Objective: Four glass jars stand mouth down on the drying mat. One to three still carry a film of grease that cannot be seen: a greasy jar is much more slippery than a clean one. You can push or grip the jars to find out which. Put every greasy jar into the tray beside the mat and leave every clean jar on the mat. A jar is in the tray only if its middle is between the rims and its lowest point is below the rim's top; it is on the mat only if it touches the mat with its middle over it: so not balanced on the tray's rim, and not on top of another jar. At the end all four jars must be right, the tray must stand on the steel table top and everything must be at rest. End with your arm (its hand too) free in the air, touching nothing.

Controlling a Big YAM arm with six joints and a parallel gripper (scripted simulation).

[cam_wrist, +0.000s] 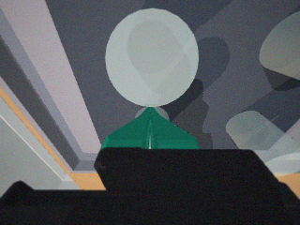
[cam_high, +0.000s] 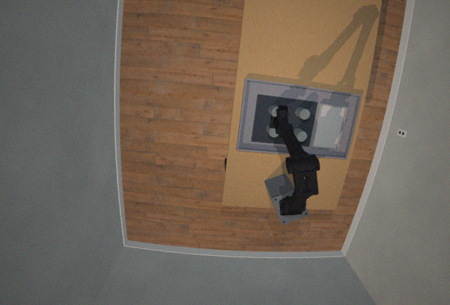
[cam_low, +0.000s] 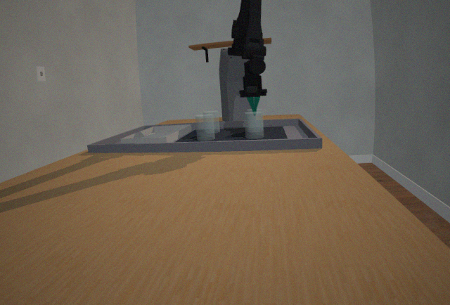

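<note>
Right now my hand is 3 cm past the dark drying mat, 9 cm to the left of it and 8 cm above it. Also, from my hand: pale tray (7 cm behind, 40 cm to the right, 7 cm below); then rimmed steel table top (3 cm behind, 19 cm to the right, 8 cm below).
</note>
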